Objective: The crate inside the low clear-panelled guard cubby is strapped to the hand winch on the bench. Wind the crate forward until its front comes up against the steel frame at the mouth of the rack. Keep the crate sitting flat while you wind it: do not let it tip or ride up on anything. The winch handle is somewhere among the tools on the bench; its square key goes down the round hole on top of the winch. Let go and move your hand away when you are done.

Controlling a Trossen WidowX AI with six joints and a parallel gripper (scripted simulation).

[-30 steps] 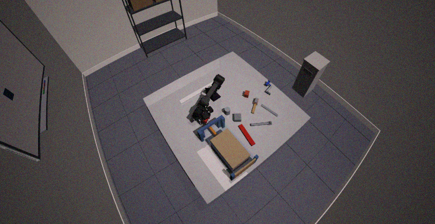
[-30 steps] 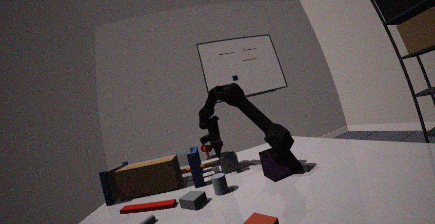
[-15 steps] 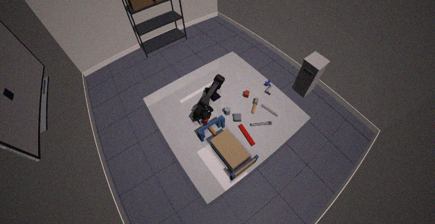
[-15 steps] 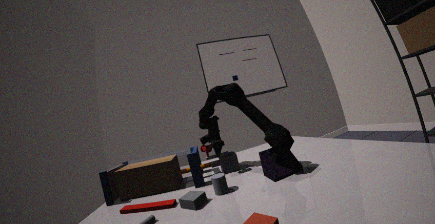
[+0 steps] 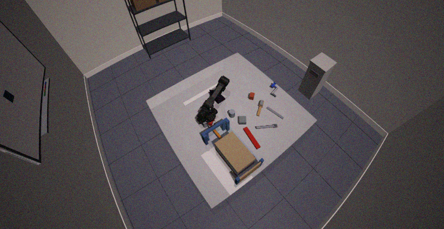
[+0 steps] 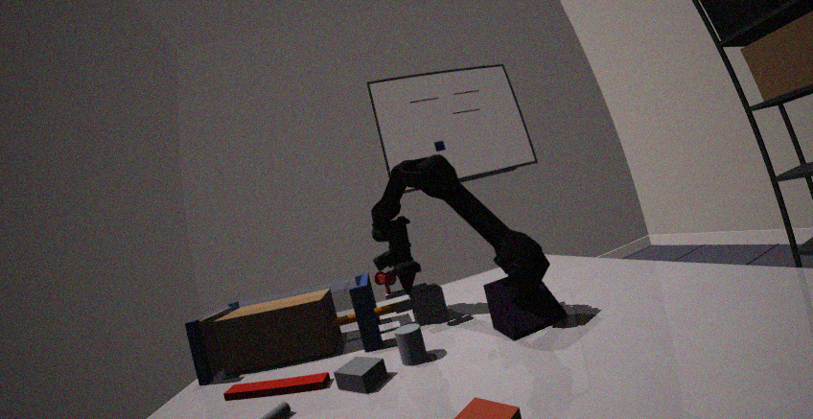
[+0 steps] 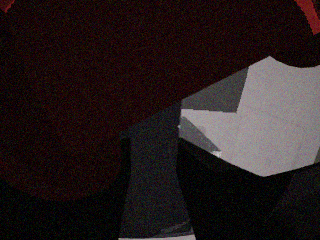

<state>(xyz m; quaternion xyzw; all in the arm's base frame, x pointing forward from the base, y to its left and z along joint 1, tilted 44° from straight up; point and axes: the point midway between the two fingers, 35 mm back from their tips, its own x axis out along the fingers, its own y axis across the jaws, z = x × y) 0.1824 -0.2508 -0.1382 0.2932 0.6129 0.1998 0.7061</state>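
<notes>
My gripper tip is now 2 cm below the winch handle with red knob and 1 cm short of it. From my gripper tip the other things lie so: grey block (26 cm to the left, 19 cm ahead, 7 cm below); blue frame (11 cm ahead, 2 cm to the right, 2 cm above); grey winch (7 cm behind, 6 cm below).
</notes>
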